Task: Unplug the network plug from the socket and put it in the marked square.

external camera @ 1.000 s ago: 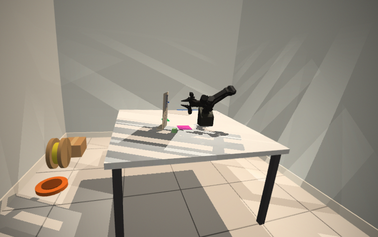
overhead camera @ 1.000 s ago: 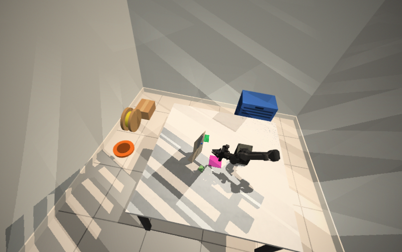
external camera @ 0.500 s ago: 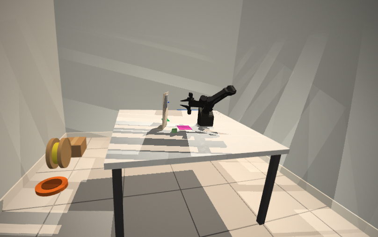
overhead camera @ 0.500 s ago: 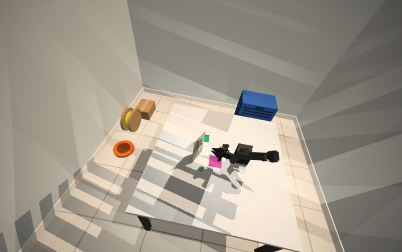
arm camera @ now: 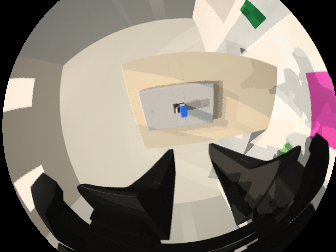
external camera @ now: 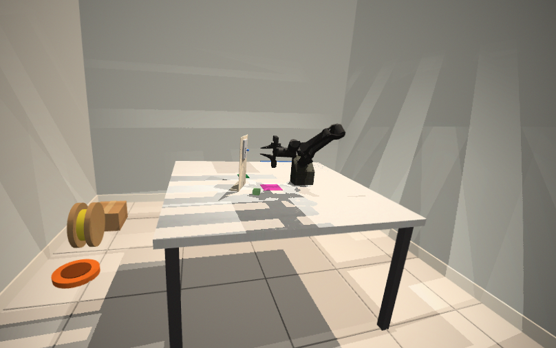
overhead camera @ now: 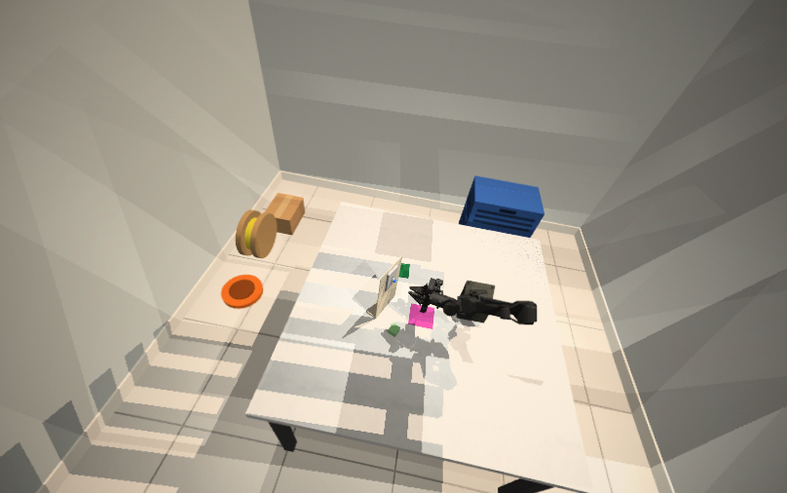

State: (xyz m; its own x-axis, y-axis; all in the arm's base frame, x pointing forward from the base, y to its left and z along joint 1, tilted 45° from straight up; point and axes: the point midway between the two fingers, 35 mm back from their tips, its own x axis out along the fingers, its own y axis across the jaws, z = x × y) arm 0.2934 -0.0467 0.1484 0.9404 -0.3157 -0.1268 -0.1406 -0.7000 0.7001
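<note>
The blue network plug is 7 cm ahead of my gripper tip and 5 cm to the right of it. Also, from my gripper tip: upright panel: 9 cm below, 9 cm ahead, 6 cm to the right; green cube: 23 cm below, 7 cm to the left, 4 cm ahead; magenta marked square: 24 cm below, 10 cm behind, 2 cm to the right.
</note>
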